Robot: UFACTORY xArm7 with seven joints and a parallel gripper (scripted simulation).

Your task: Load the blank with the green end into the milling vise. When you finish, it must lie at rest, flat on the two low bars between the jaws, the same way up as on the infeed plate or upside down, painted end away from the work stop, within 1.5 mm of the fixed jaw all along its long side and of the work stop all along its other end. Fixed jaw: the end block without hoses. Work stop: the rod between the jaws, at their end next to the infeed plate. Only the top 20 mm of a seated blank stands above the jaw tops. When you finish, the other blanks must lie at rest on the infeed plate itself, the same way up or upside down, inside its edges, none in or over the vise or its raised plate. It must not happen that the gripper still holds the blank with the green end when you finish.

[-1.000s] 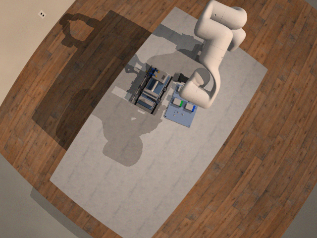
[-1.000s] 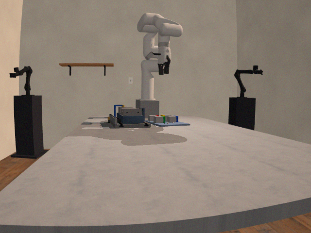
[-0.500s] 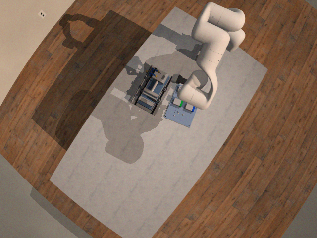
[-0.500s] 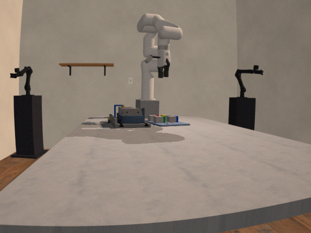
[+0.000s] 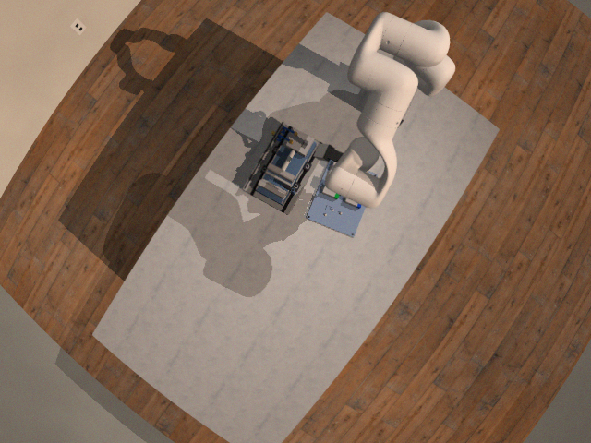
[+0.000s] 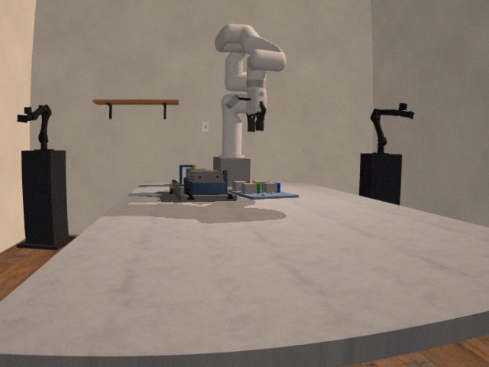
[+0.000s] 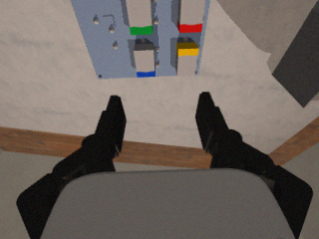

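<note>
Now: hand 240 mm above the green-ended blank, 40 mm short of it and 20 mm to the left of it. Also, from my hand: yellow-ended blank: 240 mm below, 80 mm behind, 30 mm to the left; red-ended blank: 240 mm below, 50 mm to the right, 40 mm behind; blue-ended blank: 240 mm below, 60 mm to the left, 10 mm ahead.
</note>
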